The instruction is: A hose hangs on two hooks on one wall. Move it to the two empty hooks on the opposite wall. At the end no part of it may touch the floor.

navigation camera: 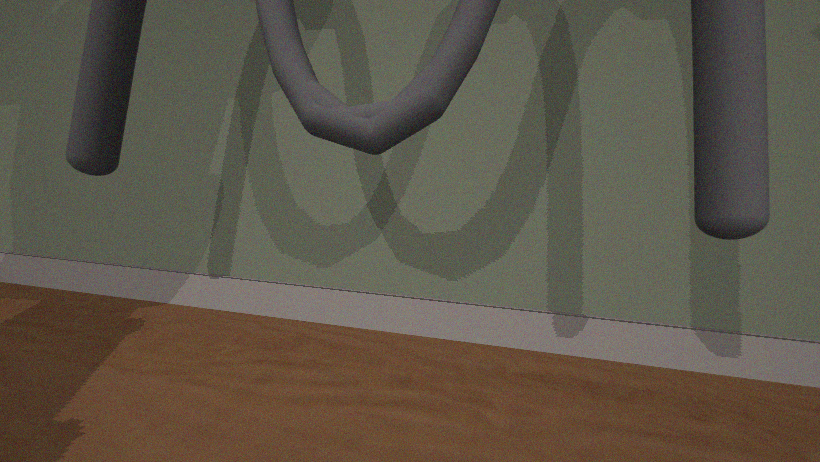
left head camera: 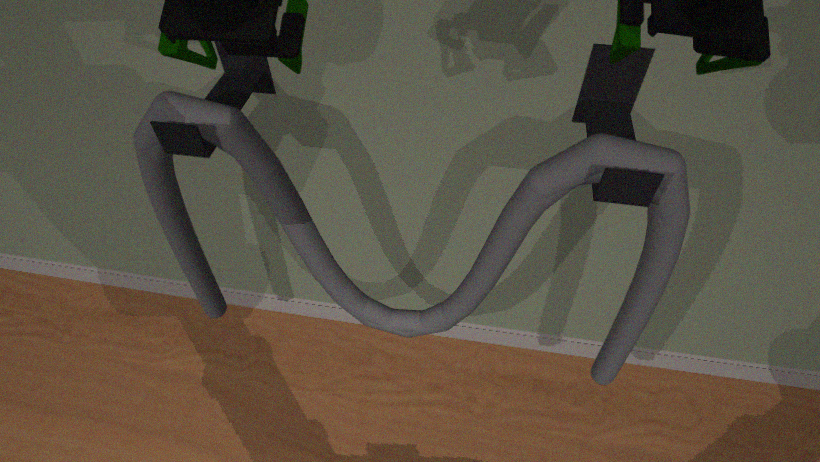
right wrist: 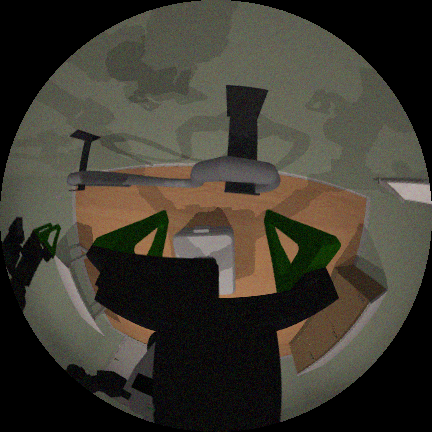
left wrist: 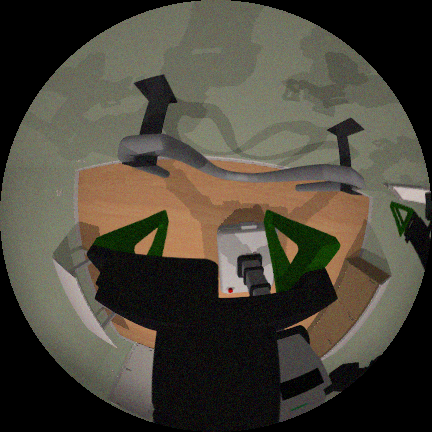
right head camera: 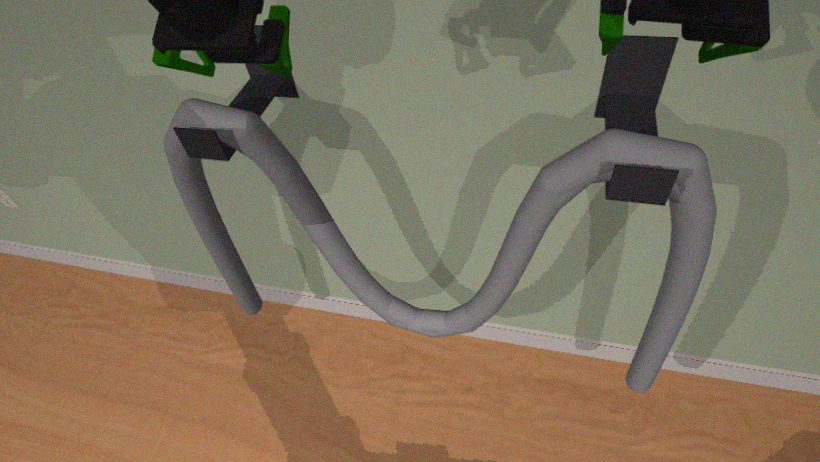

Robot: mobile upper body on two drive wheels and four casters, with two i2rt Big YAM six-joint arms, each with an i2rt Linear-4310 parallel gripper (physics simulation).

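Places are measured from the left arm's base along level axes (x right, y ahead, z up), in millimetres.
Where they show: left gripper, fingertip midpoint: (left head camera: pixel 257 66) (right wrist: pixel 54 224) (left wrist: pixel 215 215) (right head camera: pixel 251 72); right gripper, fingertip midpoint: (left head camera: pixel 654 63) (right wrist: pixel 215 214) (left wrist: pixel 392 204) (right head camera: pixel 651 53).
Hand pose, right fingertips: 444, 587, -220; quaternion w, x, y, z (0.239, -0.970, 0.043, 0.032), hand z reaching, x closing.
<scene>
After its pixels a point has its place, as x, y, z.
A grey hose (left head camera: pixel 410 324) @(164, 690, -976) (right head camera: pixel 434 324) @(162, 691, -977) (left wrist: pixel 240 176) @(149, 709, -972) (right wrist: pixel 232 170) @(470, 656, -390) (navigation camera: pixel 372 126) @(160, 682, -1018) hangs over a dark left hook (left head camera: pixel 183 139) @(-198, 710, -429) (right head camera: pixel 206 143) @(-192, 709, -427) (left wrist: pixel 155 112) @(-173, 893, -460) and a dark right hook (left head camera: pixel 628 186) @(487, 607, -427) (right head camera: pixel 641 184) @(487, 607, -428) (right wrist: pixel 242 135) @(511, 769, -460). Its middle sags between them; both ends dangle above the floor. My left gripper (left head camera: pixel 256 67) @(3, 587, -225) (right head camera: pixel 250 74) @(3, 587, -225) (left wrist: pixel 215 215) @(3, 587, -225) is open and empty, above the hose's left bend in the head views. My right gripper (left head camera: pixel 657 66) @(444, 587, -220) (right head camera: pixel 653 56) @(444, 587, -220) (right wrist: pixel 215 214) @(444, 587, -220) is open and empty, above the right bend. The opposite wall's hooks do not show.
The green wall (left head camera: pixel 413 143) @(170, 920, -608) meets a wooden floor (left head camera: pixel 459 401) @(311, 671, -1410) (navigation camera: pixel 401 401) @(235, 668, -1410) at a pale baseboard (navigation camera: pixel 344 309) @(90, 919, -1369). My light grey base (left wrist: pixel 240 250) @(152, 146, -1150) shows below the grippers in the wrist views. A brown cabinet-like object (left wrist: pixel 347 305) @(1768, -931, -878) (right wrist: pixel 330 320) stands at the lower right there.
</scene>
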